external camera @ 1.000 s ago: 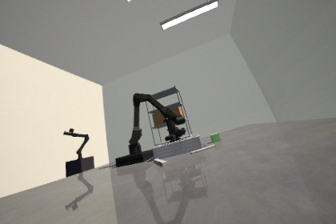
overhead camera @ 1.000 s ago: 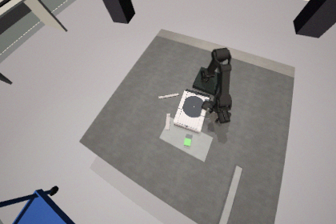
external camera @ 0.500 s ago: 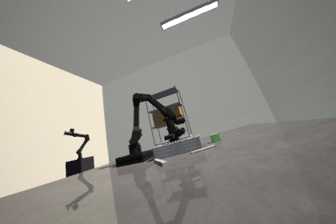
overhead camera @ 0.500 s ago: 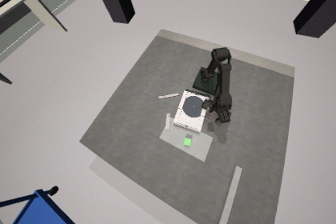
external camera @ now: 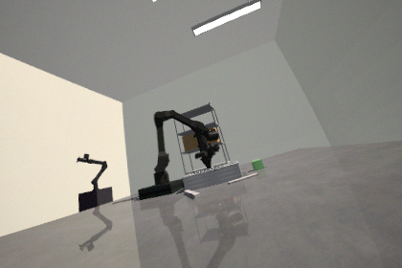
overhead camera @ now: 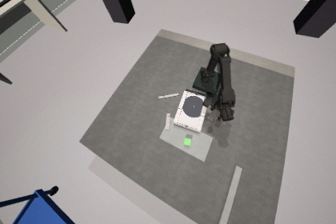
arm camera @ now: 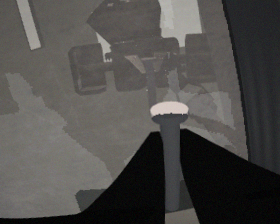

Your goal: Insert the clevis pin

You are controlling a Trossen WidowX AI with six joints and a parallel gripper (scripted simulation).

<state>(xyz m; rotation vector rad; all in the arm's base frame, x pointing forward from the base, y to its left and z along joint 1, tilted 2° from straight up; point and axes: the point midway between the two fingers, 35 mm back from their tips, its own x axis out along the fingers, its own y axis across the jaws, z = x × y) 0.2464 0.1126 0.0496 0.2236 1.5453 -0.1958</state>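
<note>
The dark aluminium disc lies 15 cm to the right of my gripper tip. Round my gripper tip: steel tray: 3 cm ahead, 15 cm to the right, 1 cm below; green block: 24 cm ahead, 13 cm to the right, 3 cm below; steel clevis pin: 1 cm behind, 1 cm above.
</note>
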